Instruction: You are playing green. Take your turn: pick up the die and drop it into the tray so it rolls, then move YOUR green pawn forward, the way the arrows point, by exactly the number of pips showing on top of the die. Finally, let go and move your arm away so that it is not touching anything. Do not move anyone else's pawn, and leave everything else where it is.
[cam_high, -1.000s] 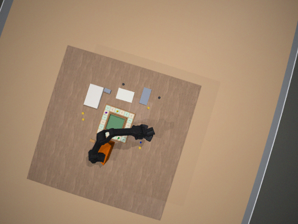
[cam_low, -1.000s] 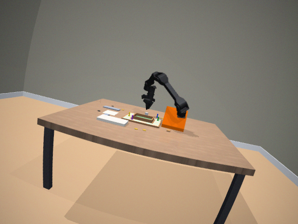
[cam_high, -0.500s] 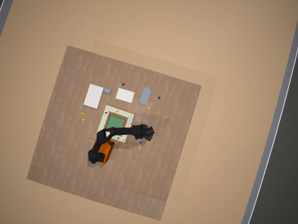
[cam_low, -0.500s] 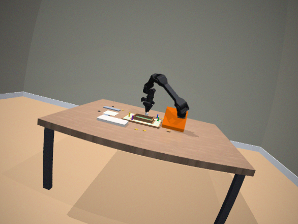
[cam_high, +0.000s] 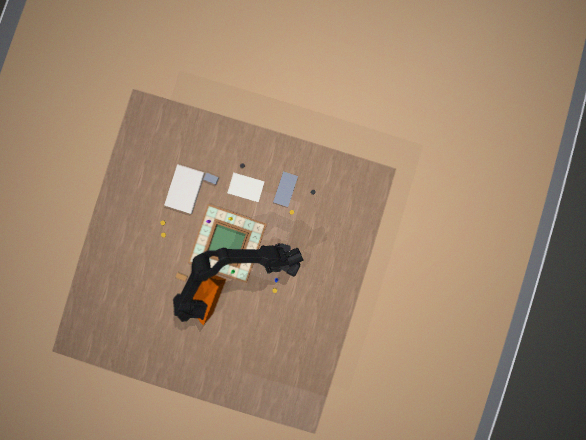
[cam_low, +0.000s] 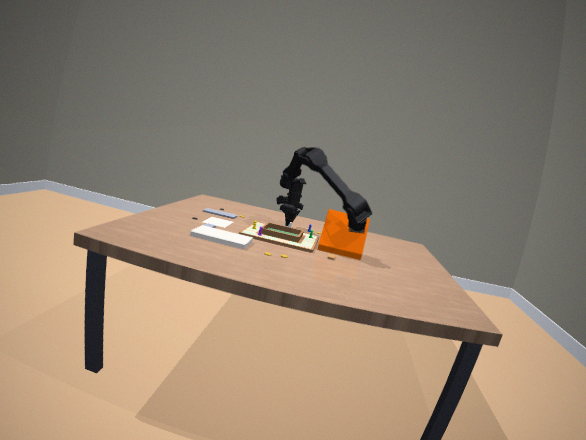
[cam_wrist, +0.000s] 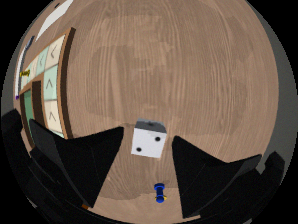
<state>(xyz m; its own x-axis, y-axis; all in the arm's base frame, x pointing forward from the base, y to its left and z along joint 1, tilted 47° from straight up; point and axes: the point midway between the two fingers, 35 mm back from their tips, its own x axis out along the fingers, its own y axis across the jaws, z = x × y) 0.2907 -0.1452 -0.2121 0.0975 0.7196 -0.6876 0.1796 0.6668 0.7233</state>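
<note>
Now: the green pawn 19 cm to the left of my gripper tip, 11 cm behind it and 2 cm above it. Round my gripper tip: blue pawn 10 cm behind, 2 cm to the right; white die right at my gripper tip; green tray 25 cm to the left.
</note>
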